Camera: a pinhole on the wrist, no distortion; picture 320 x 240 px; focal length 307.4 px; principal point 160.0 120.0 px. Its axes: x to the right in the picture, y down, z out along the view. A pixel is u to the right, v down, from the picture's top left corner.
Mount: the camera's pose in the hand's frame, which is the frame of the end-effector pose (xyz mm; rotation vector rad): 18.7 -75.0 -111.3 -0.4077 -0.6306 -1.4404
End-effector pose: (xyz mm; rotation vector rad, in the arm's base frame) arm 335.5 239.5 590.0 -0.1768 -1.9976 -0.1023
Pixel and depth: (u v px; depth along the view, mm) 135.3 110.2 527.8
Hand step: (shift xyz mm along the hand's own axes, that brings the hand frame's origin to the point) -79.3 280.1 269.4
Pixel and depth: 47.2 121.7 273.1
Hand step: -22.9 171.1 38.1
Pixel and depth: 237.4 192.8 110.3
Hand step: 28.0 -26.3 -5.6
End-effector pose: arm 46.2 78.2 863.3 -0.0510 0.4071 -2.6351
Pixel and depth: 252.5 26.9 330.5
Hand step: -129.6 39.3 195.4
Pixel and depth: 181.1 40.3 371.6
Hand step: -133.1 122.8 181.7
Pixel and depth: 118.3 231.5 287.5
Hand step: 77.2 142.8 98.9
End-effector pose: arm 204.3 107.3 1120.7 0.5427 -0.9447 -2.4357
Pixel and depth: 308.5 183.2 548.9
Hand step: 49.5 65.9 491.6
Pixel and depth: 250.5 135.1 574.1
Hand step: -39.2 147.8 441.9
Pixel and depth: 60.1 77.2 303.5
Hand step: -70.8 183.9 57.8
